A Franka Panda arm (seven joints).
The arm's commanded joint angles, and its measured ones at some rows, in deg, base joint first. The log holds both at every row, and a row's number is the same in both.
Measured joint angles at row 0: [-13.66, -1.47, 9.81, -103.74, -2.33, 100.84, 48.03]
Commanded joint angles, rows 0 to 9: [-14.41, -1.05, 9.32, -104.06, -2.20, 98.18, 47.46]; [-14.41, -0.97, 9.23, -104.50, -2.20, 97.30, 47.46]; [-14.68, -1.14, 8.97, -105.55, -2.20, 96.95, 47.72]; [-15.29, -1.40, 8.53, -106.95, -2.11, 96.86, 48.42]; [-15.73, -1.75, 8.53, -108.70, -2.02, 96.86, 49.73]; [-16.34, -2.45, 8.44, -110.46, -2.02, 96.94, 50.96]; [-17.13, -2.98, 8.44, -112.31, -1.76, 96.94, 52.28]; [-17.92, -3.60, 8.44, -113.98, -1.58, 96.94, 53.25]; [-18.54, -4.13, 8.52, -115.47, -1.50, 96.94, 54.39]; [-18.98, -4.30, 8.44, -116.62, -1.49, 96.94, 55.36]
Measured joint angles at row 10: [-17.20, -1.17, 8.17, -111.46, -2.32, 97.26, 52.13]
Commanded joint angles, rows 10 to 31: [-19.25, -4.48, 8.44, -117.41, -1.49, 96.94, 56.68]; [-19.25, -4.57, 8.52, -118.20, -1.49, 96.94, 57.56]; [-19.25, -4.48, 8.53, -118.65, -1.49, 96.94, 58.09]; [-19.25, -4.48, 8.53, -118.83, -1.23, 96.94, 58.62]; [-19.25, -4.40, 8.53, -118.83, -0.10, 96.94, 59.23]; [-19.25, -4.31, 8.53, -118.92, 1.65, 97.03, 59.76]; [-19.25, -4.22, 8.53, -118.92, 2.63, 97.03, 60.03]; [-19.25, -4.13, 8.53, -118.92, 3.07, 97.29, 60.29]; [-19.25, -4.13, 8.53, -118.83, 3.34, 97.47, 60.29]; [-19.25, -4.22, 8.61, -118.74, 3.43, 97.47, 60.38]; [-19.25, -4.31, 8.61, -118.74, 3.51, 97.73, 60.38]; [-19.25, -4.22, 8.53, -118.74, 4.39, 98.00, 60.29]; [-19.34, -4.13, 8.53, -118.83, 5.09, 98.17, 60.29]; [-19.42, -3.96, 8.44, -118.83, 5.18, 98.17, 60.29]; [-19.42, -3.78, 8.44, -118.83, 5.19, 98.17, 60.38]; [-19.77, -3.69, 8.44, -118.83, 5.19, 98.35, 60.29]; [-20.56, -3.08, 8.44, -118.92, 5.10, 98.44, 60.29]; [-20.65, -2.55, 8.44, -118.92, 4.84, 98.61, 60.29]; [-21.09, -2.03, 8.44, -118.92, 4.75, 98.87, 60.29]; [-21.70, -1.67, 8.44, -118.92, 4.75, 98.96, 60.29]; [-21.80, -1.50, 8.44, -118.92, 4.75, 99.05, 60.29]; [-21.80, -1.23, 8.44, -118.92, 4.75, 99.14, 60.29]
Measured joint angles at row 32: [-20.85, -1.74, 8.02, -118.43, 4.25, 97.99, 59.49]
